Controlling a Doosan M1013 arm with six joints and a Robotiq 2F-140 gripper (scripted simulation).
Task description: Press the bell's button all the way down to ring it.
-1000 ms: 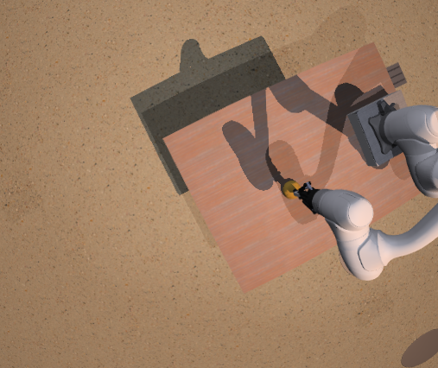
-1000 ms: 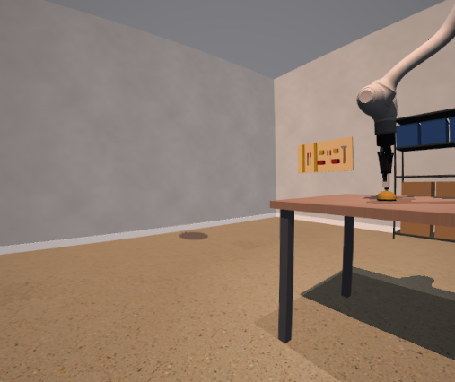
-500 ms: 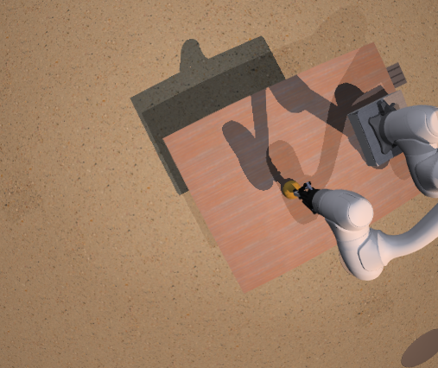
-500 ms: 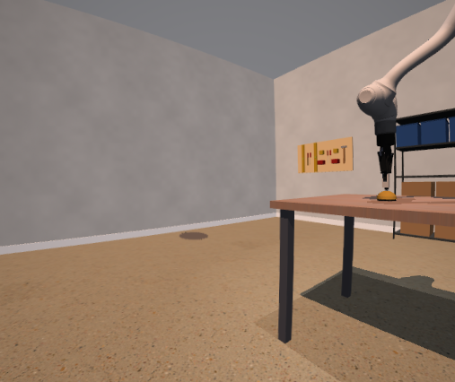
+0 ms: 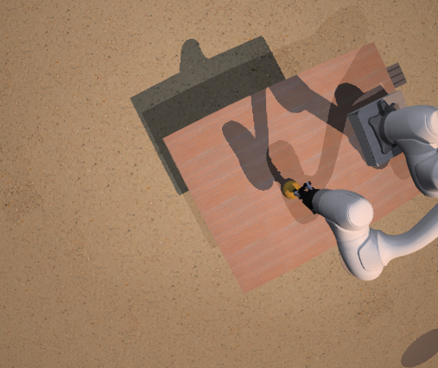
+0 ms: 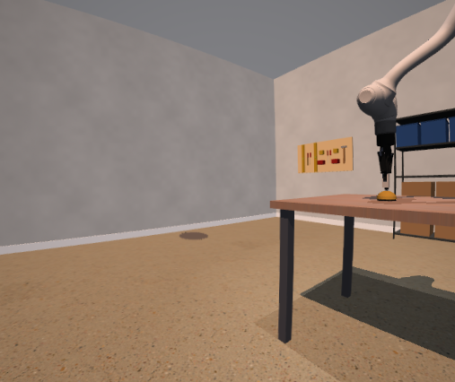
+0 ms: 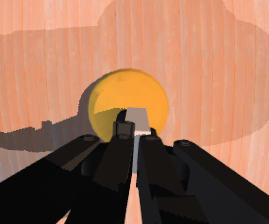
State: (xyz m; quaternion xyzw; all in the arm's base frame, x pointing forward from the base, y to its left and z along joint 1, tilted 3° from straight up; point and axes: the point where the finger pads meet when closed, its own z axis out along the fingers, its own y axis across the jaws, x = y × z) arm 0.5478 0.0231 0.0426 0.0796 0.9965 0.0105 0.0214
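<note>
Now: the bell button 10 mm to the right of my hand and 40 mm below it. From my hand the other things lie so: bell: 10 mm to the right, 60 mm below.
</note>
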